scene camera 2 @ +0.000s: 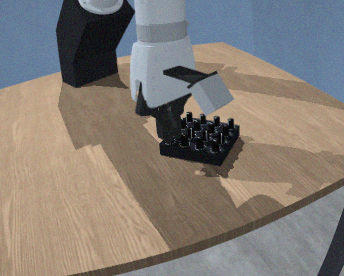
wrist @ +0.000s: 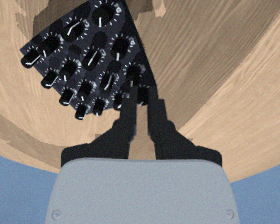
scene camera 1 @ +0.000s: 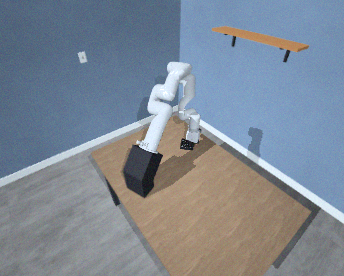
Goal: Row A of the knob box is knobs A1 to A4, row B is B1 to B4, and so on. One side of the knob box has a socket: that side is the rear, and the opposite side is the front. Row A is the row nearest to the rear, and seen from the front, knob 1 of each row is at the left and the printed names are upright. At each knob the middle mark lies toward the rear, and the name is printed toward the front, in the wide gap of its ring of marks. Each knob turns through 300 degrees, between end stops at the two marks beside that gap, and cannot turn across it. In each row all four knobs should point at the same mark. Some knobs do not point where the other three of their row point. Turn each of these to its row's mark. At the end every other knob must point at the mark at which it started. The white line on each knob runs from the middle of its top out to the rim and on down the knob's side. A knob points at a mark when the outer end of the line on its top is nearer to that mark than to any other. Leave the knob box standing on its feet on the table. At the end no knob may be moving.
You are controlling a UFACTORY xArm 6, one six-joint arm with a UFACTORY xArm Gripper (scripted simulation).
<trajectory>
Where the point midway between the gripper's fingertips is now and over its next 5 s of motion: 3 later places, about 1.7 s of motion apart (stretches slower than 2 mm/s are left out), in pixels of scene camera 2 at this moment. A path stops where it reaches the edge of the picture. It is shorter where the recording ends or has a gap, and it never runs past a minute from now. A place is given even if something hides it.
The gripper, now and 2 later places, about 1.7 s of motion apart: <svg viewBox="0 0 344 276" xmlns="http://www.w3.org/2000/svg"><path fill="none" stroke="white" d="M169 137L168 115L161 49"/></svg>
</trajectory>
